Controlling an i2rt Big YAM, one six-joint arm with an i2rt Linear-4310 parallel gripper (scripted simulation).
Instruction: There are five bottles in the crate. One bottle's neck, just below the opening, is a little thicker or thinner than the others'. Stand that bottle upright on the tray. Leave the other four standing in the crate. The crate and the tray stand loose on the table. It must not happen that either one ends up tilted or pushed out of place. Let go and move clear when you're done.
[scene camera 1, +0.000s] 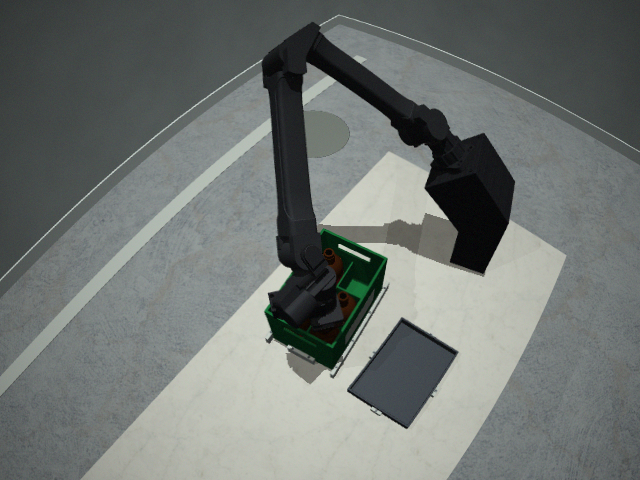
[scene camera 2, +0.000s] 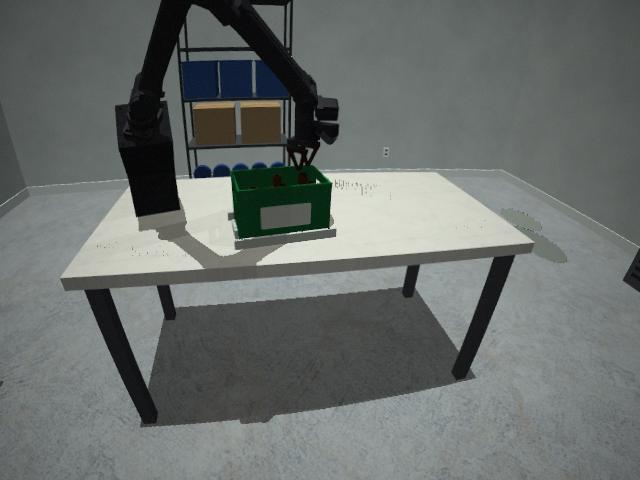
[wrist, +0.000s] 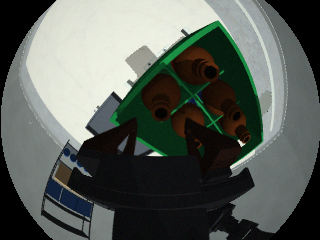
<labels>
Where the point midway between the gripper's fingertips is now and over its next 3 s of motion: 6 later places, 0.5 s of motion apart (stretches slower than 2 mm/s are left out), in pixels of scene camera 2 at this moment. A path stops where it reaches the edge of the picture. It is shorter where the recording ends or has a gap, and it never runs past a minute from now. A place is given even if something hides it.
My gripper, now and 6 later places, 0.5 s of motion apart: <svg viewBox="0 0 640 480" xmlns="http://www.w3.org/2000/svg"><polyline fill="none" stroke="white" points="303,168 303,170 302,174 302,178 302,179 302,174 302,160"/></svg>
</labels>
